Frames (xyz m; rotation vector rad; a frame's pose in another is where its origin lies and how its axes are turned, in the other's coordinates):
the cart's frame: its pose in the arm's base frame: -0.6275 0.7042 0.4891 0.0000 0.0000 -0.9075
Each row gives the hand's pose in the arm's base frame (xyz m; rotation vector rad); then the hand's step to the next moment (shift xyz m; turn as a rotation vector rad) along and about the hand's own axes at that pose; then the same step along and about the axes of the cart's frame.
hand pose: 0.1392 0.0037 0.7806 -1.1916 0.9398 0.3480
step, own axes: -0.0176 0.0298 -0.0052 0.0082 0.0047 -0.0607
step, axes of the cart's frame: -0.0286 -0.0194 -0.0056 0.0279 -0.0532 -0.0131
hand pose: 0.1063 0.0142 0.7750 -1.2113 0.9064 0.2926
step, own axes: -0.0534 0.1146 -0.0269 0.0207 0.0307 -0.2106
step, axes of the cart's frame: -0.0980 -0.0740 -0.0402 0.0822 -0.1910 -0.0496
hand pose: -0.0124 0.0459 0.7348 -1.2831 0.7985 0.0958
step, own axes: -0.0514 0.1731 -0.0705 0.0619 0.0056 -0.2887
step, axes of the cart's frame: -0.1048 -0.1150 -0.1156 0.1574 -0.2431 -0.0577
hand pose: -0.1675 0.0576 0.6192 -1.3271 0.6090 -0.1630
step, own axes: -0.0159 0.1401 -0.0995 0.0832 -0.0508 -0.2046
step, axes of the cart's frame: -0.0251 -0.1009 -0.1377 0.1643 -0.1561 -0.0021
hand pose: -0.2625 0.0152 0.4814 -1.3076 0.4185 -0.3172
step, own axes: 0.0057 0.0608 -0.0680 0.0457 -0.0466 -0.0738
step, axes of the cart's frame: 0.0200 -0.0504 -0.0736 0.0788 -0.0537 0.0249
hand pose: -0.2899 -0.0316 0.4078 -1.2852 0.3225 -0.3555
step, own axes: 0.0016 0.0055 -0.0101 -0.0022 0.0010 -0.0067
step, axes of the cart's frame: 0.0049 -0.0069 -0.0079 0.0007 -0.0066 -0.0026
